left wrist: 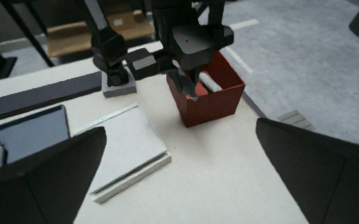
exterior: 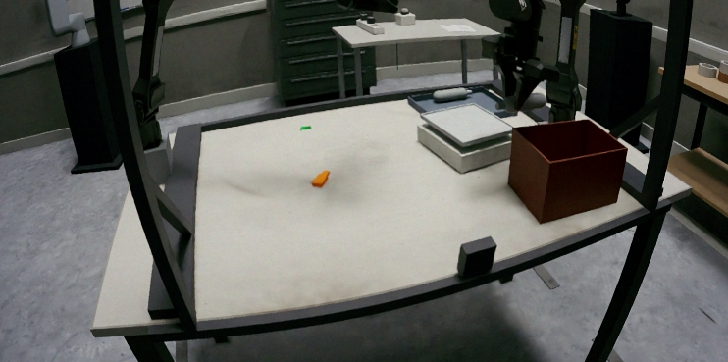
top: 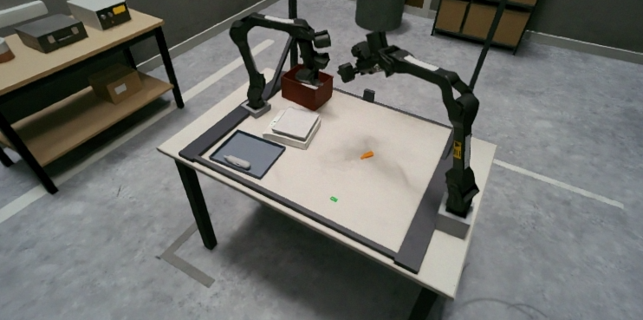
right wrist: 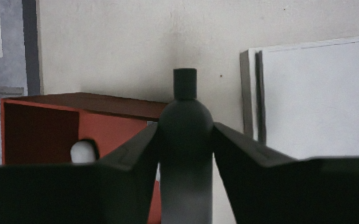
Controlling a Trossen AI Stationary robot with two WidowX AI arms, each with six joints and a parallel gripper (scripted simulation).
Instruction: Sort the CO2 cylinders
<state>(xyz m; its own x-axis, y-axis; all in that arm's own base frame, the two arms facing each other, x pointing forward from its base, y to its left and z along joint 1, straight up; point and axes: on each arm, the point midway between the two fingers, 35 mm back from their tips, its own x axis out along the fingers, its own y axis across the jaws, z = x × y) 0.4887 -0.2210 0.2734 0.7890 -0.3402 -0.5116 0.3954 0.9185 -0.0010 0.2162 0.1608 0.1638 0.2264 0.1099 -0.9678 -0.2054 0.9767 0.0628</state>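
Right now the red scrap bin is 160 mm below my right hand, 100 mm to the right of it and 70 mm behind it. From my right hand the other things lie so: small green piece: 390 mm to the left, 350 mm ahead, 190 mm below; then blue-grey tray: 390 mm ahead, 190 mm below, 10 mm to the right; then small orange piece: 360 mm to the left, 190 mm below, 90 mm ahead.
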